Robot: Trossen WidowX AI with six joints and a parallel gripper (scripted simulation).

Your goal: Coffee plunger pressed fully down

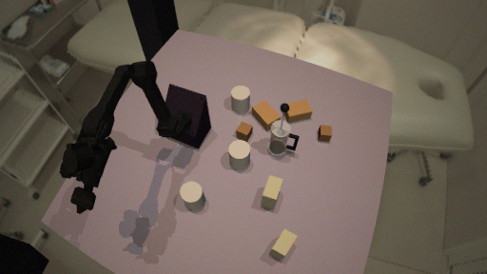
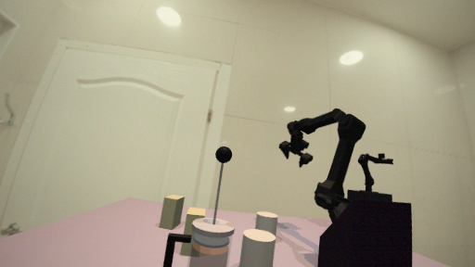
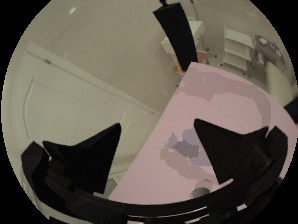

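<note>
Now: gripper tip 57 cm to the right of the glass coffee press, 43 cm short of it and 20 cm above it.
</note>
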